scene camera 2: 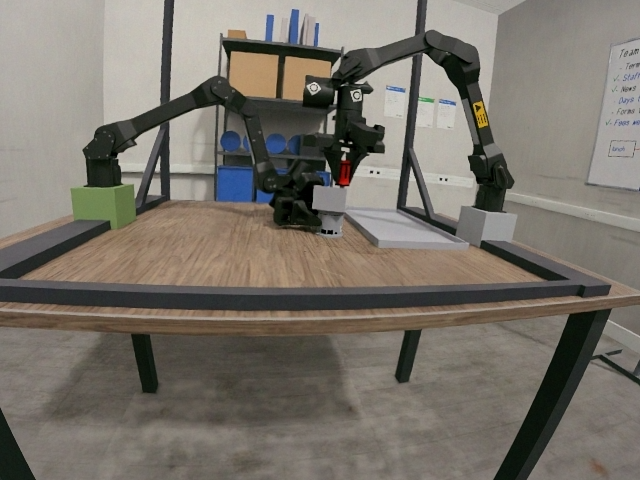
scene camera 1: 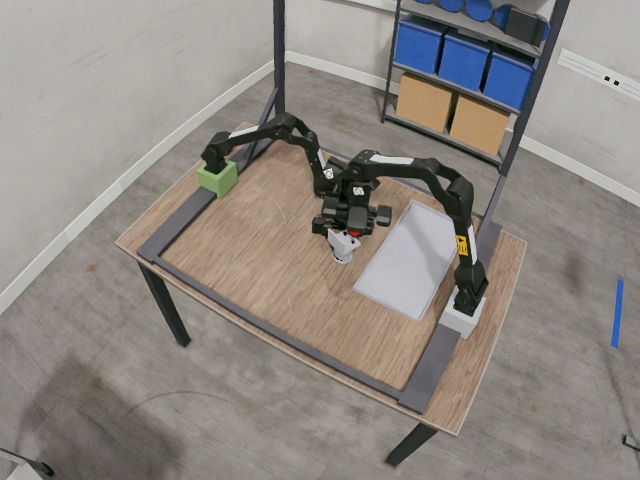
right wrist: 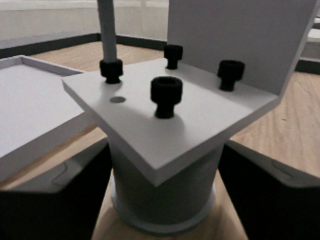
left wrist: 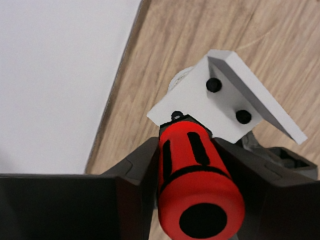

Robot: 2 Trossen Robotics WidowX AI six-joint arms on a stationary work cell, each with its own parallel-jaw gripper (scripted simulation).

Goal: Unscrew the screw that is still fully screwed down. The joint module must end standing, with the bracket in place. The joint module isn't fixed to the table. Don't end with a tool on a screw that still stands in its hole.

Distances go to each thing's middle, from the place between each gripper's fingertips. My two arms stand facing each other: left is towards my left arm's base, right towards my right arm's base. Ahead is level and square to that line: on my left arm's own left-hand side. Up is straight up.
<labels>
I see the grey bracket (scene camera 2: 324,198) 10 mm ahead of my left hand, 20 mm to the right of it and 80 mm below it. The rest, counted from my left hand: grey joint module (right wrist: 186,198): 10 mm ahead, 20 mm to the right, 120 mm below; shallow grey tray (scene camera 1: 405,272): 120 mm behind, 170 mm to the left, 150 mm below.
Now: right hand 2 cm to the right of the grey joint module and 2 cm short of it. From my right hand the other things lie so: grey bracket 4 cm above, 2 cm to the left, 2 cm ahead; then shallow grey tray 21 cm to the left, 10 cm behind, 3 cm below.
</labels>
